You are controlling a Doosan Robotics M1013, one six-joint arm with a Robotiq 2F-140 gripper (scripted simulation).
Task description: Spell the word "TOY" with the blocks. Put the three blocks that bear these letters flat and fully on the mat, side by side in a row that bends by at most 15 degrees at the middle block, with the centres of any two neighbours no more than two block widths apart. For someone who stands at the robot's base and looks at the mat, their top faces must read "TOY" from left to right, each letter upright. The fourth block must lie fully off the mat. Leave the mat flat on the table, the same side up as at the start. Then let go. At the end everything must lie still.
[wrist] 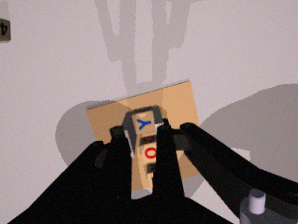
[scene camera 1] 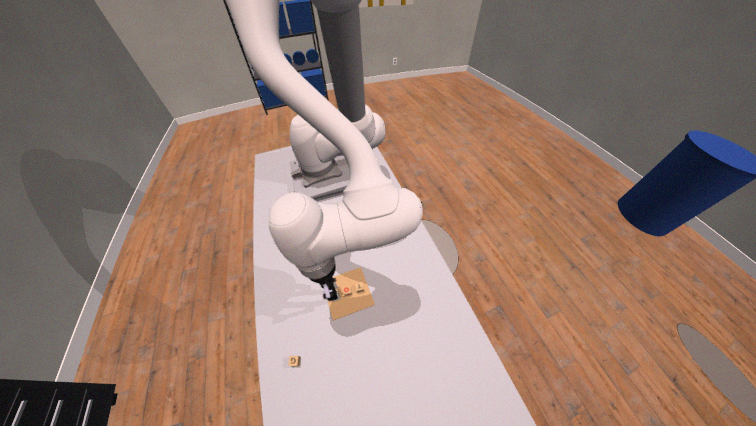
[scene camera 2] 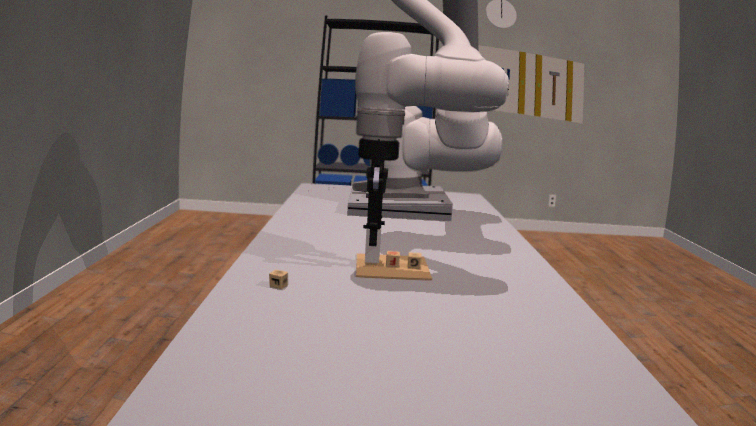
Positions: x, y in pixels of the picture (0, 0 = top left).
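Scene:
What I see is a tan mat, which shows in the wrist view [176, 102] and also in scene camera 1 and scene camera 2. For the mat, [scene camera 1: 334, 309] and [scene camera 2: 363, 270] are the same spot.

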